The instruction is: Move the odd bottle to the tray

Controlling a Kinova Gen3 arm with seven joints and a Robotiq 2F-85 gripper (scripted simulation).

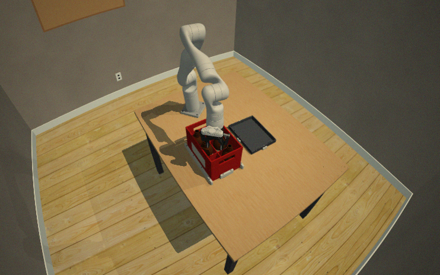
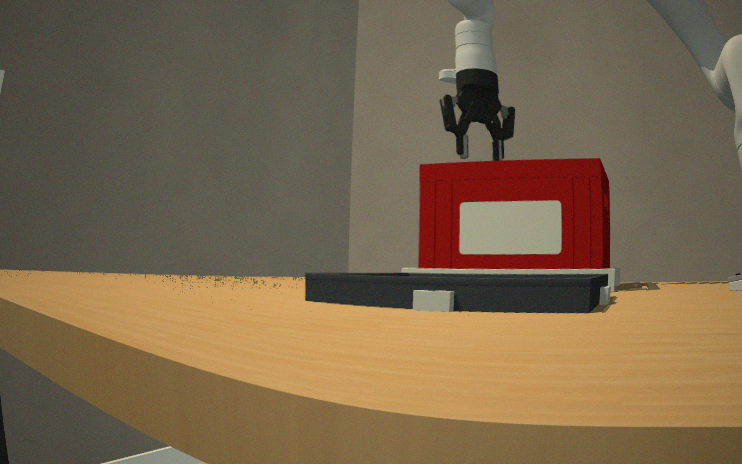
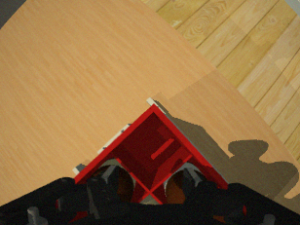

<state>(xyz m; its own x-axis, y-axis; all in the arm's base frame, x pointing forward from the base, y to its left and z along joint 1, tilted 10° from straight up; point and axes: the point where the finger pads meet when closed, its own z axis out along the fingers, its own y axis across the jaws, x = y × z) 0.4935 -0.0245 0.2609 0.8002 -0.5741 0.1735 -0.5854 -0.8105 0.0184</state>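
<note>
My hand is 10 mm past the glass bottle, 90 mm to the right of it and 130 mm above it. Round my hand: dark grey tray 170 mm behind, 320 mm to the left, 210 mm below; red crate 90 mm behind, 30 mm to the left, 140 mm below.
</note>
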